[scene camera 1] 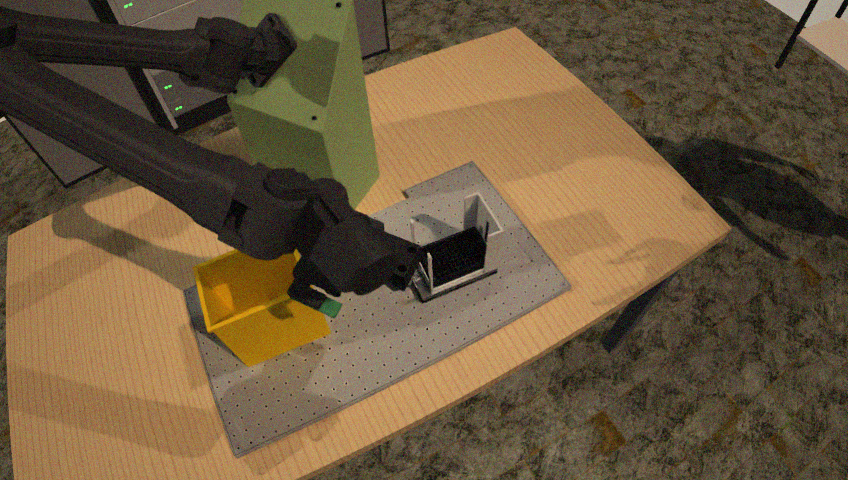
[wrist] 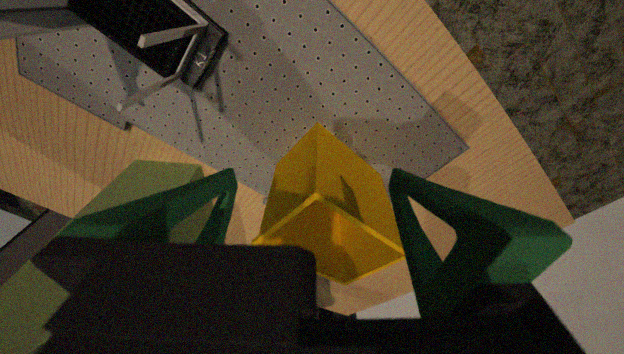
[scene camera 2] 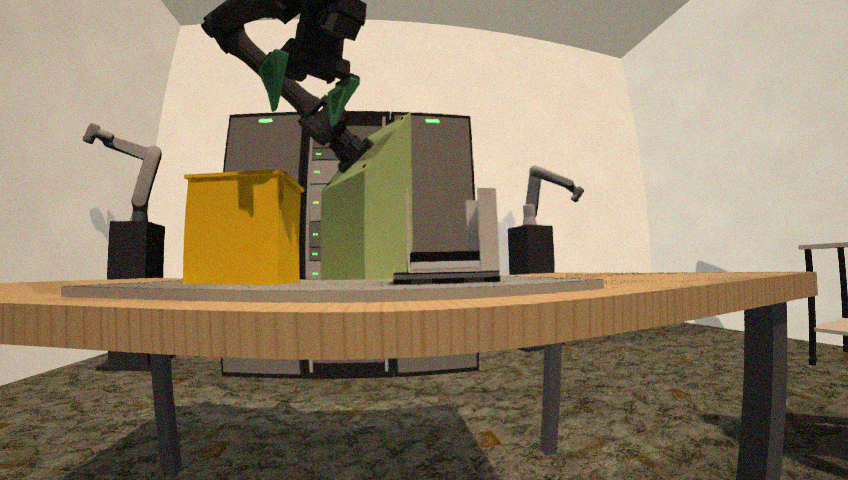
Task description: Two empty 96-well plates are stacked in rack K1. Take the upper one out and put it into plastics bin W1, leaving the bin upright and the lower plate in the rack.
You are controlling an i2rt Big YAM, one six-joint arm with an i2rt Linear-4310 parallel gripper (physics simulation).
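Frame: origin at the arm's base, x ahead, y left, z up, level; millimetres.
Seen in the pictures: gripper, fingertip midpoint: [wrist: 312, 177] [scene camera 2: 305, 118]; arm's base, link origin: [scene camera 1: 267, 50] [scene camera 2: 356, 156].
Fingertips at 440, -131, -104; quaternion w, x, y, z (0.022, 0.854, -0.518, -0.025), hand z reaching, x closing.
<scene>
Pixels of each thing's middle, then the offset from my fingertips to it, as dx, dy, dz. "spot": a spot on its surface instead. Level surfaces: height alone.
- yellow bin, body centre: [wrist: 330, 202] [scene camera 1: 265, 302] [scene camera 2: 245, 231] -145, -106, -150
- Rack K1, body centre: [wrist: 122, 24] [scene camera 2: 442, 237] [scene camera 1: 450, 248] -34, +222, -169
- black plate, body centre: [scene camera 2: 449, 257] [wrist: 132, 16] [scene camera 1: 454, 255] -31, +231, -200
- pegboard, surface spot: [scene camera 2: 333, 292] spot: +90, +42, -242
- wooden table, surface height: dz -253
The yellow bin [scene camera 1: 279, 339] [scene camera 2: 238, 237] [wrist: 295, 185] stands upright on the pegboard; its W1 label does not show, and no plate shows in the visible part of its inside. Rack K1 [scene camera 1: 429, 272] [scene camera 2: 487, 231] [wrist: 172, 36], with pale upright posts, stands further along the board. A black plate [scene camera 1: 455, 258] [scene camera 2: 444, 256] [wrist: 135, 30] lies flat in it, low between the posts; whether another lies under it cannot be told. My gripper [scene camera 2: 304, 117] [wrist: 312, 177] is open and empty, its green fingers spread high above the bin. In scene camera 1 one fingertip shows; the other is hidden.
A tall green block [scene camera 1: 351, 136] [scene camera 2: 386, 220] [wrist: 145, 175] stands behind the pegboard [scene camera 1: 368, 356] [scene camera 2: 333, 292] [wrist: 300, 65], between bin and rack in scene camera 2. A dark arm part [scene camera 1: 261, 53] [scene camera 2: 351, 148] touches or overlaps its sloped face. The wooden table [scene camera 1: 595, 148] carries the board.
</scene>
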